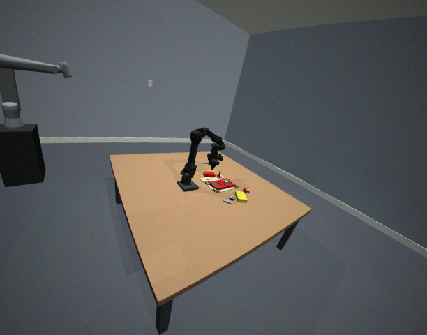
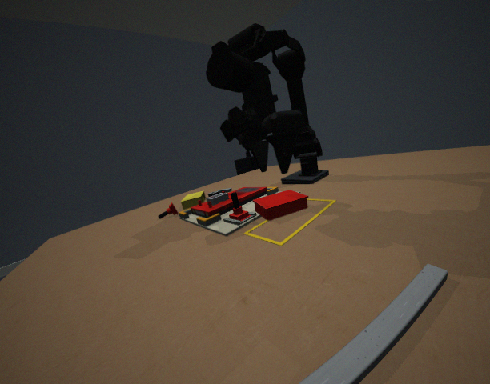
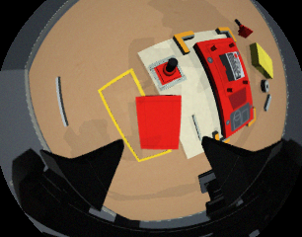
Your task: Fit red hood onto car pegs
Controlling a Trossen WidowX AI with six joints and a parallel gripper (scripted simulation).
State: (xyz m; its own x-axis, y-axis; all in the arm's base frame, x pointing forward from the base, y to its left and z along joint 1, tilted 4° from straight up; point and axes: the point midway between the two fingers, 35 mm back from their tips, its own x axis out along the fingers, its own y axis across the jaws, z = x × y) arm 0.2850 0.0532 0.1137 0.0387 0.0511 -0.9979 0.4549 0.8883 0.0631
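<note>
My gripper tip is now 60 mm above the red hood. Round my gripper tip: grey strip: 220 mm to the left, 180 mm ahead, 80 mm below; pale jig plate: 150 mm to the right, 70 mm below, 10 mm ahead; yellow block: 370 mm to the right, 70 mm below.
</note>
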